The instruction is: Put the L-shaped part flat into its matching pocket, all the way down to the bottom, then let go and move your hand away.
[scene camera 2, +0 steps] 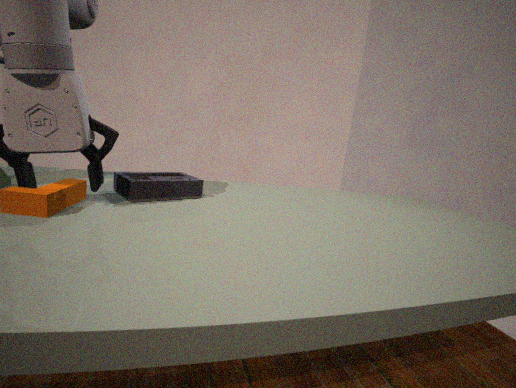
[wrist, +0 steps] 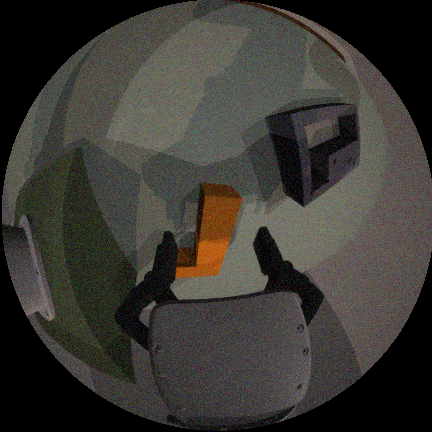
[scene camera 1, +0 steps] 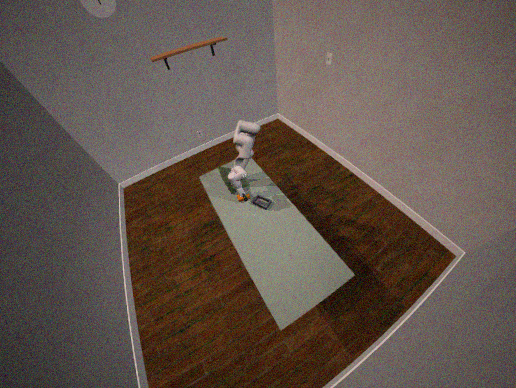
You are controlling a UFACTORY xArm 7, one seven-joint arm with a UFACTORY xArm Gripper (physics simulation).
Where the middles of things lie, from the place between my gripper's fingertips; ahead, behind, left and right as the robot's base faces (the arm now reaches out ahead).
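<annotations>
Relative to the orange L-shaped part point(scene camera 2: 45, 201), my hand is 10 mm above and 20 mm past it.
</annotations>
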